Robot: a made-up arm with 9 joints. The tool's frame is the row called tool. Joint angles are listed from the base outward.
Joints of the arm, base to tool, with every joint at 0 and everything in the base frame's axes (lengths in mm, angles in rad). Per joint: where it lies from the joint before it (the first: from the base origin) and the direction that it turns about. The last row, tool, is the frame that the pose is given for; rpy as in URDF.
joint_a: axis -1 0 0 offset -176.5 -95.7 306.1
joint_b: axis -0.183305 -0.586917 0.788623 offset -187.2 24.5 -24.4
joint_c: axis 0 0 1 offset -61.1 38 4.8
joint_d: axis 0 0 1 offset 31.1 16.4 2.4
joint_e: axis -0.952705 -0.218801 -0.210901 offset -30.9 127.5 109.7
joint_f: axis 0 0 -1 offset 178.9 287.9 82.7
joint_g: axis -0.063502 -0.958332 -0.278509 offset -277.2 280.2 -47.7
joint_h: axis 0 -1 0 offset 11.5 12.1 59.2
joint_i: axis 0 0 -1 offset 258.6 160.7 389.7
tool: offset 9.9 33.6 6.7 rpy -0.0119 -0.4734 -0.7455
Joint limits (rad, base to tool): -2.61..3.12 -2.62..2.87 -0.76..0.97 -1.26..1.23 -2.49..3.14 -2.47..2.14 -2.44..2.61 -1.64..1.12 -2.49..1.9
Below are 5 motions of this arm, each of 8 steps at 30 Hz.
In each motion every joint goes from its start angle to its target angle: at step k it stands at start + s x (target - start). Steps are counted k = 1, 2, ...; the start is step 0. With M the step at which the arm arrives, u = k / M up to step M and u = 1 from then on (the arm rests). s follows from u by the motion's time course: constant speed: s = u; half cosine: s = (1 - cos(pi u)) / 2; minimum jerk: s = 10 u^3 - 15 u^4 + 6 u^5.
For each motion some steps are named. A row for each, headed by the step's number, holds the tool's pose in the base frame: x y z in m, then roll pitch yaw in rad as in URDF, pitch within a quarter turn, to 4 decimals.
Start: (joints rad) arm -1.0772 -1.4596 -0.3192 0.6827 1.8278 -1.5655 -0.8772 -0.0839 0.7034
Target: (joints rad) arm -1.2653 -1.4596 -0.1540 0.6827 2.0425 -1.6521 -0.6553 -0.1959 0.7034
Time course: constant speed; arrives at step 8
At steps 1, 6, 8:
1: -0.5447 0.3601 0.6329 -0.5658 0.8160 0.9794
6: -0.5722 0.2936 0.6449 -0.6158 0.6290 0.9724
8: -0.5802 0.2692 0.6461 -0.6340 0.5563 0.9669

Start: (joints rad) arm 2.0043 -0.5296 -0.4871 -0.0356 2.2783 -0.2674 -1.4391 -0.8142 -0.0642
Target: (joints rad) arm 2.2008 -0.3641 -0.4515 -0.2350 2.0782 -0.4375 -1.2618 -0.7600 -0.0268
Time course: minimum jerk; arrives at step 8
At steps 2, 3, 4, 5, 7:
2: -0.8325 -0.1841 0.8760 0.1822 0.0614 1.9322
3: -0.8188 -0.1977 0.8774 0.1875 0.0481 1.9338
4: -0.7979 -0.2156 0.8813 0.1980 0.0285 1.9362
5: -0.7739 -0.2332 0.8872 0.2126 0.0065 1.9383
7: -0.7421 -0.2529 0.8960 0.2348 -0.0214 1.9396

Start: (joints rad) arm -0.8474 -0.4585 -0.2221 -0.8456 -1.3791 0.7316 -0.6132 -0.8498 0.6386
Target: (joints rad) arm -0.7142 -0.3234 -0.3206 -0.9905 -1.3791 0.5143 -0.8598 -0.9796 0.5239
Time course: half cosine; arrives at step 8
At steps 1, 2, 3, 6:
1: 0.4595 -0.6464 0.2496 3.0880 0.4762 1.9520
2: 0.4661 -0.6588 0.2818 3.0505 0.5126 1.9000
3: 0.4743 -0.6751 0.3322 2.9872 0.5643 1.8199
6: 0.4870 -0.7058 0.5158 2.7107 0.7051 1.5284

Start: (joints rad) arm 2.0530 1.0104 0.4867 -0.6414 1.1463 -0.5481 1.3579 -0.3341 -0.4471
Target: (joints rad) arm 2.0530 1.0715 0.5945 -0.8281 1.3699 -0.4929 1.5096 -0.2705 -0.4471
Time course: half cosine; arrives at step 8
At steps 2, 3, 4, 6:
2: -0.9616 -0.9214 0.1832 -0.5237 0.6330 2.9625
3: -0.9316 -0.9416 0.2013 -0.5124 0.6032 3.0143
4: -0.8944 -0.9636 0.2230 -0.4994 0.5678 3.0748
6: -0.8213 -0.9986 0.2642 -0.4762 0.5019 -3.0984

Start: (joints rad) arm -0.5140 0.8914 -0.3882 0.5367 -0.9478 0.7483 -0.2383 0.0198 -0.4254
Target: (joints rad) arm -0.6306 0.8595 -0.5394 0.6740 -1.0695 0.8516 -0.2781 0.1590 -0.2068
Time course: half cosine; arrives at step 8
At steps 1, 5, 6, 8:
1: -0.7067 0.1115 1.2683 0.8356 -0.0461 0.1355
5: -0.6249 -0.0075 1.3012 0.8837 0.1232 0.0200
6: -0.6044 -0.0372 1.3060 0.8912 0.1681 -0.0045
8: -0.5857 -0.0641 1.3091 0.8966 0.2095 -0.0253

